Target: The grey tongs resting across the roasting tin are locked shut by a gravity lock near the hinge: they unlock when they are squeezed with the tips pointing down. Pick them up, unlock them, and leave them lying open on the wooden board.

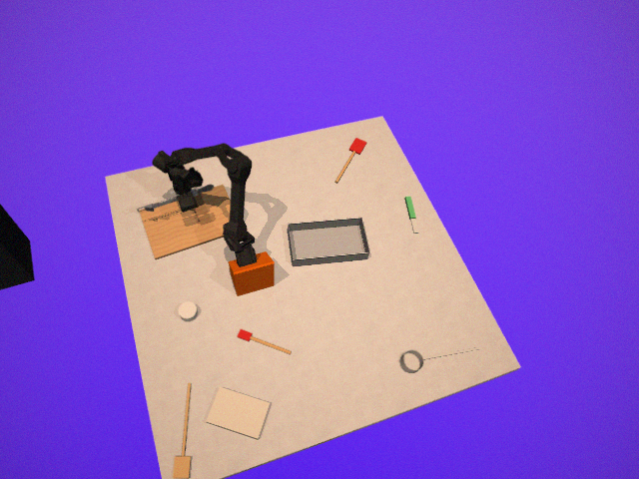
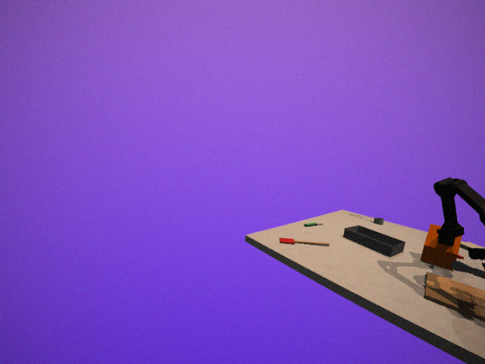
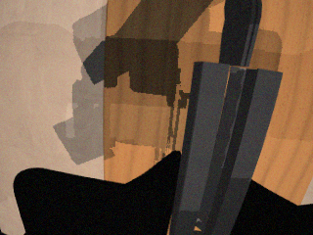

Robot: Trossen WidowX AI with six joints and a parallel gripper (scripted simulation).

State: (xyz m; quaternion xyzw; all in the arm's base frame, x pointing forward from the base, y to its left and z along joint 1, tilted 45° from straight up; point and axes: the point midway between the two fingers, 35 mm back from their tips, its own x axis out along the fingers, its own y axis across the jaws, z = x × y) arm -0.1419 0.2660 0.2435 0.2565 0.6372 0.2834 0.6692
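Now: the wooden board 40 mm to the right of my gripper tip and 80 mm below it. From my gripper tip the other things lie so: grey roasting tin 490 mm ahead, 320 mm to the right, 60 mm below; red spatula 760 mm ahead, 80 mm to the left, 80 mm below; white disc 110 mm behind, 420 mm to the right, 70 mm below.
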